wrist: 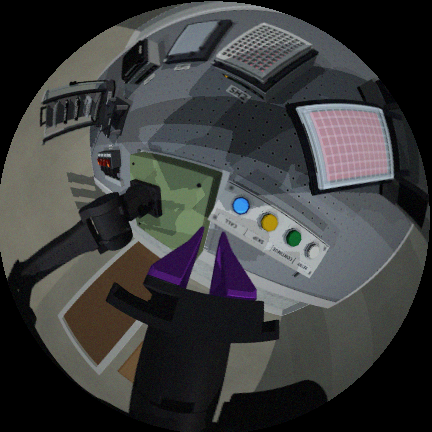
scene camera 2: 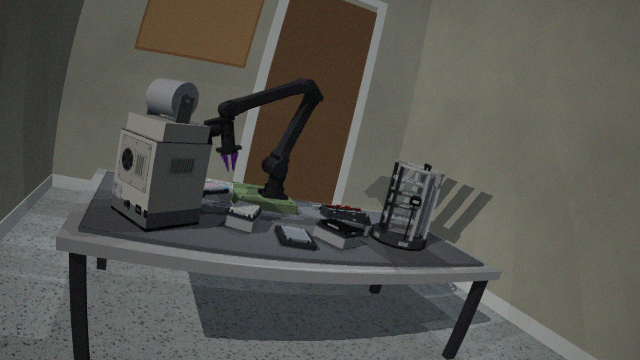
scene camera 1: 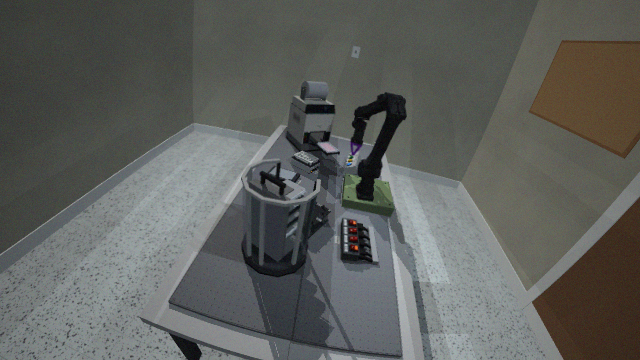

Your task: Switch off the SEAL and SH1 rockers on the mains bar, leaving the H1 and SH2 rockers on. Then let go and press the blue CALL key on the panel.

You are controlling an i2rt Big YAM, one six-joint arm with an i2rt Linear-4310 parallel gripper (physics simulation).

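Frame: origin at the arm's base, x left, y back, z up, level; centimetres.
Where they show: gripper, between the fingertips: [wrist: 211, 232] [scene camera 2: 230, 171] [scene camera 1: 352, 155]; arm's base, origin of its link: [wrist: 146, 195] [scene camera 2: 272, 195] [scene camera 1: 364, 193].
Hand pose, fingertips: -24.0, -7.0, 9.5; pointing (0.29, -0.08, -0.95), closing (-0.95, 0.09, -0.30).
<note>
Things, the pixels of their centre, and the offset from my fingertips, as dx, dy, dz. "pt": a spot on its surface instead.
- key panel, a spot on its surface: [wrist: 223, 210] pt +0.9, +1.0, -6.4
- yellow SKIP key, a spot on its surface: [wrist: 270, 222] pt -6.4, +0.2, -6.7
- tall white machine, middle of its body: [scene camera 2: 163, 149] [scene camera 1: 311, 114] -34.3, -28.9, +9.2
- pink plate, middle of its body: [wrist: 358, 142] [scene camera 2: 208, 185] [scene camera 1: 327, 147] -12.4, -14.6, -3.7
The mains bar [scene camera 1: 344, 254] [scene camera 2: 345, 214] [wrist: 114, 161] lies beside the green arm base. In scene camera 1, its two end rockers glow bright orange and its two middle rockers are darker red; their labels are too small to read. The key panel [wrist: 223, 210] is on the other side of the base. Its blue CALL key [scene camera 1: 348, 164] [wrist: 241, 205] is at the end nearest the base, next to the yellow SKIP key [wrist: 270, 222]. My gripper [scene camera 1: 354, 154] [scene camera 2: 231, 170] [wrist: 211, 232] is shut with a narrow gap and empty, pointing down above the panel area, apart from the keys.
The green base [scene camera 1: 367, 204] [scene camera 2: 250, 192] [wrist: 175, 180] carries the arm. A tall white machine [scene camera 1: 312, 117] [scene camera 2: 165, 175] stands beyond the panel, with a pink plate [scene camera 1: 328, 147] [wrist: 352, 145] before it. A round rack [scene camera 1: 275, 267] [scene camera 2: 397, 241] stands near the mains bar. Several low devices stand along the table.
</note>
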